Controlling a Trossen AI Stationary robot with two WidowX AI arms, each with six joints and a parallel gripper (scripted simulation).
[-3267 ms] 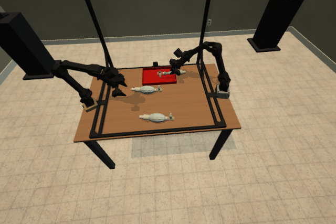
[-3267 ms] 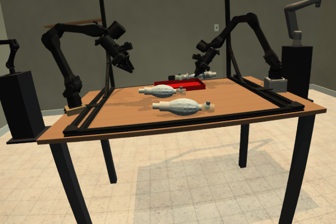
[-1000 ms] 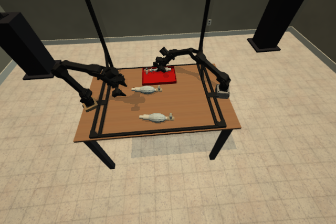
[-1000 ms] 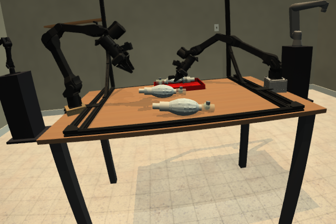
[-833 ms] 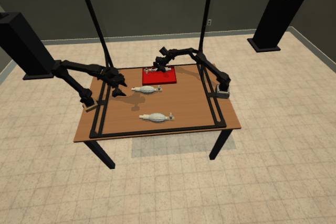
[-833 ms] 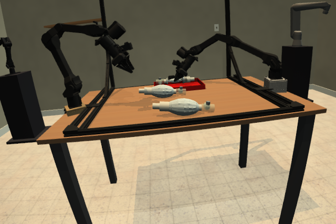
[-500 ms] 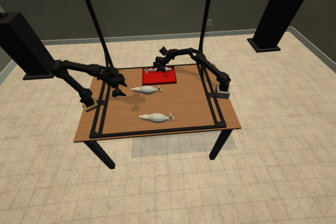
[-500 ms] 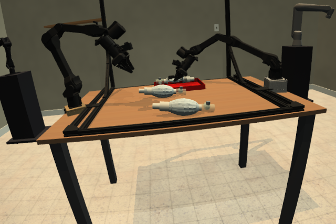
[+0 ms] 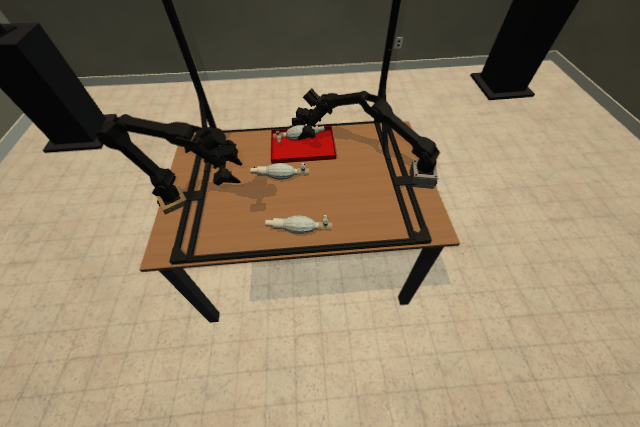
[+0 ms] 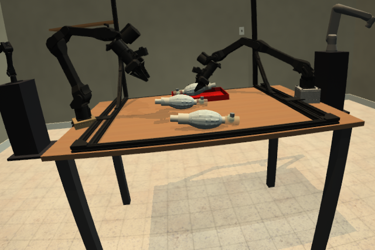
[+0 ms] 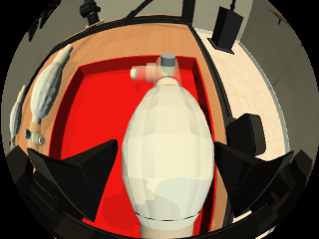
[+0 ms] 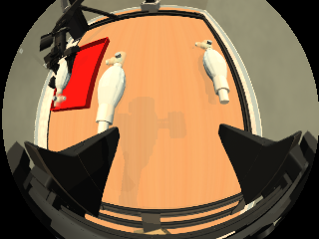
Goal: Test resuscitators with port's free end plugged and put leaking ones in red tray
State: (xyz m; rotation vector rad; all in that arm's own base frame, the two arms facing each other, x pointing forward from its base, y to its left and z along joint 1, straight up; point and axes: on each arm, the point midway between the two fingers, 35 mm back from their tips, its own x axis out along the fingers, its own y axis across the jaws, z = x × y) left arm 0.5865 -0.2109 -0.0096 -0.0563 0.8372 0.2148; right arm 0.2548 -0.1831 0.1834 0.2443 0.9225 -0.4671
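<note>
My left hand is 60 mm short of the red tray and 50 mm above it.
</note>
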